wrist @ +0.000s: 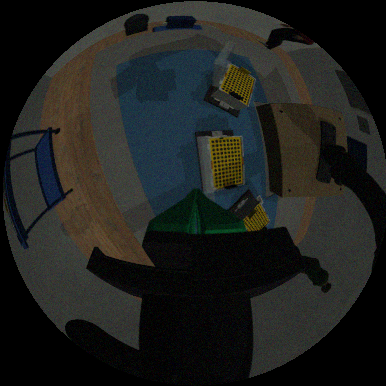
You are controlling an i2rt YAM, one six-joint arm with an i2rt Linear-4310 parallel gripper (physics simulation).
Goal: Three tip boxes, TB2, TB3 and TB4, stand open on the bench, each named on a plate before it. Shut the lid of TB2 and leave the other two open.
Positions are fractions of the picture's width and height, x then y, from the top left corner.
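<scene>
There's a clear lid (0.53, 0.38) to be seen here, and you can see the gripper (0.51, 0.50) as well.
</scene>
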